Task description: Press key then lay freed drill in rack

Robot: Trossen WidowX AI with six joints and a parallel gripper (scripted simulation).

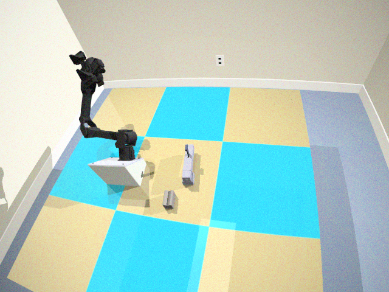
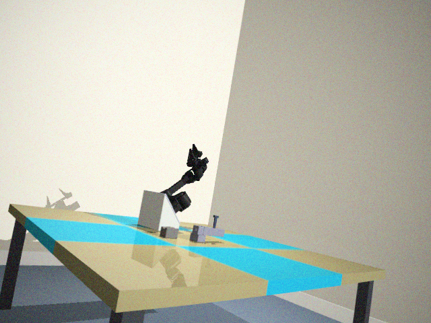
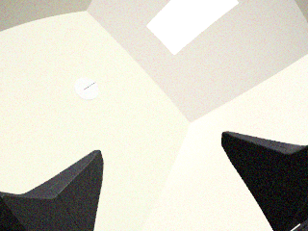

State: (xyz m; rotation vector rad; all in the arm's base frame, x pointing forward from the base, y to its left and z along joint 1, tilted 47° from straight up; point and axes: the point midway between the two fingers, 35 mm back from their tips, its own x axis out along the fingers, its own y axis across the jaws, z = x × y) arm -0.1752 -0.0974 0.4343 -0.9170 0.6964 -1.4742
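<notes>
The dark blue key is 450 mm ahead of my gripper tip, 190 mm to the right of it and 410 mm below it. From my gripper tip the other things lie so: lavender grey block: 450 mm ahead, 230 mm to the right, 460 mm below; drill: 450 mm ahead, 250 mm to the right, 450 mm below; grey rack: 370 mm ahead, 390 mm to the right, 470 mm below.
</notes>
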